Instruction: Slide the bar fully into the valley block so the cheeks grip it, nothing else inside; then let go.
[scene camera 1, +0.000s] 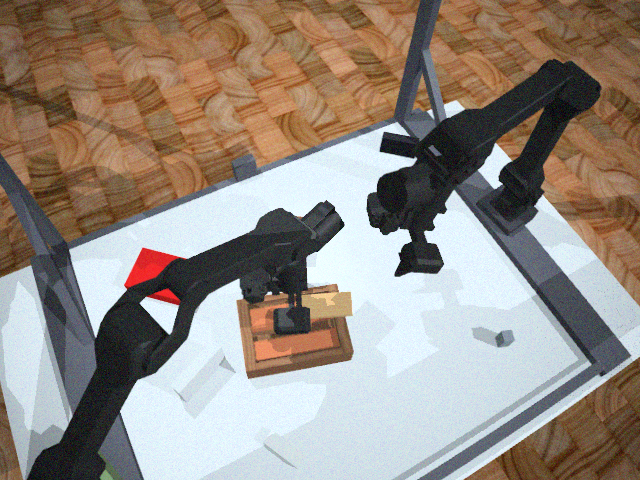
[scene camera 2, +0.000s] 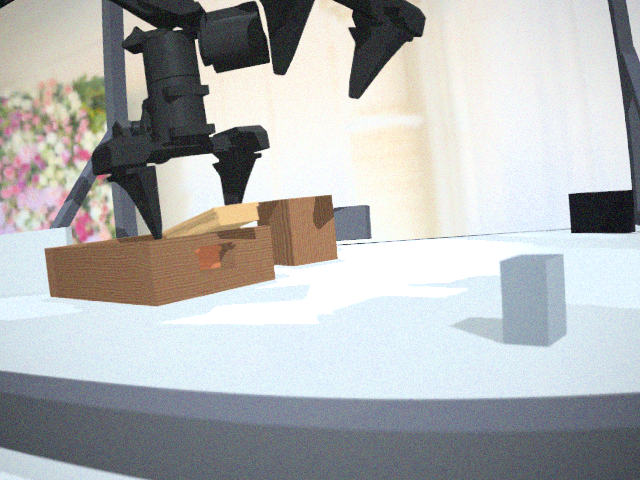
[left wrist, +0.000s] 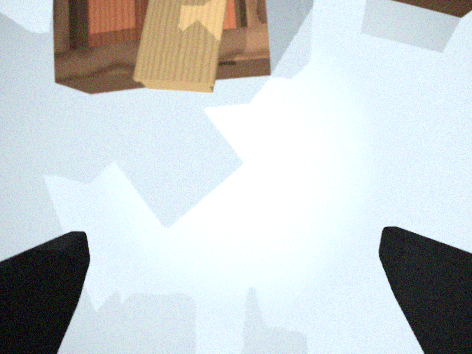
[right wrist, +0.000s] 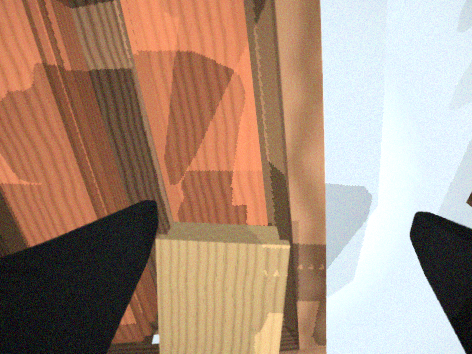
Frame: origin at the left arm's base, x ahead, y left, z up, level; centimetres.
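Where they show: left gripper, fingertip midpoint: (scene camera 1: 390, 254) (scene camera 2: 318, 87) (left wrist: 236, 245); right gripper, fingertip midpoint: (scene camera 1: 293, 297) (right wrist: 283, 218); left arm's base, link origin: (scene camera 1: 508, 205).
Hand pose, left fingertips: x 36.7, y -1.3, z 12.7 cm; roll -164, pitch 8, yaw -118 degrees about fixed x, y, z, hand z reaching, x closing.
Each offset is from my left fingertips to the top centre of the thing.
The pale yellow wooden bar @[dz -9.0, dx +12.0, dy -2.1 cm] (scene camera 1: 330, 303) (scene camera 2: 227, 217) (left wrist: 177, 55) (right wrist: 220, 295) lies tilted over an open brown wooden box @[dz -11.3, dx +18.8, dy -2.4 cm] (scene camera 1: 299, 365) (scene camera 2: 103, 273) (left wrist: 107, 62) (right wrist: 305, 125) with orange inner faces, apparently the valley block. One bar end rests up on the rim and sticks out past it; the other reaches inside. My right gripper (scene camera 2: 195, 220) (right wrist: 283, 218) is open and low over the box. In the right wrist view one finger is beside the bar's inner end, the other well out to the right. My left gripper (scene camera 2: 317, 85) (left wrist: 236, 245) is open and empty, high above the table.
A taller brown block @[dz -8.9, dx +9.1, dy -19.7 cm] (scene camera 2: 310, 232) (left wrist: 445, 4) stands just behind the box. A red piece @[dz -13.4, dx +33.3, dy -26.3 cm] (scene camera 1: 147, 268) lies at the left, partly behind the right arm. A small grey block @[dz -12.7, dx -13.9, dy +22.5 cm] (scene camera 1: 505, 338) (scene camera 2: 532, 299) stands at the right. A black box @[dz -11.3, dx -28.2, dy -26.6 cm] (scene camera 2: 602, 211) is at the back.
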